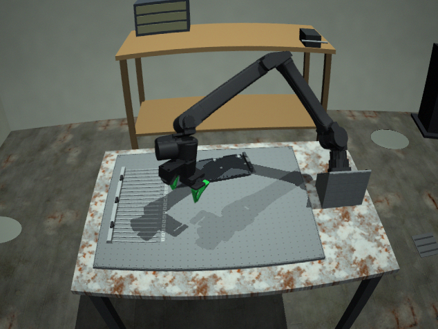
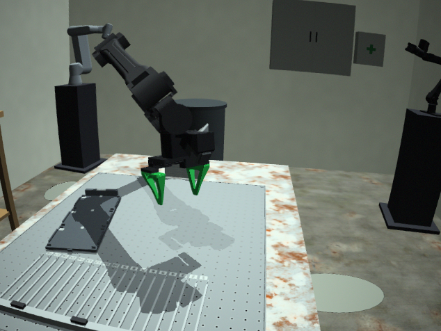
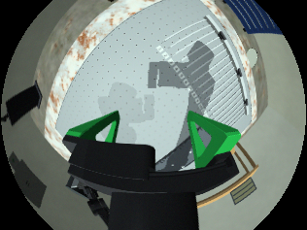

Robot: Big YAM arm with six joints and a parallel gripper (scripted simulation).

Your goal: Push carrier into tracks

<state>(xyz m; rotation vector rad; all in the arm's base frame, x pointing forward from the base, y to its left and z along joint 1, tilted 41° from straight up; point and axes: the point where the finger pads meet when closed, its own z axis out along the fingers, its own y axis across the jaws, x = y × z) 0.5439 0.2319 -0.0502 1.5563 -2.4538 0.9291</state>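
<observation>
My gripper is now 40 mm past the carrier PC7, 300 mm to the left of it and 130 mm above it.
</observation>
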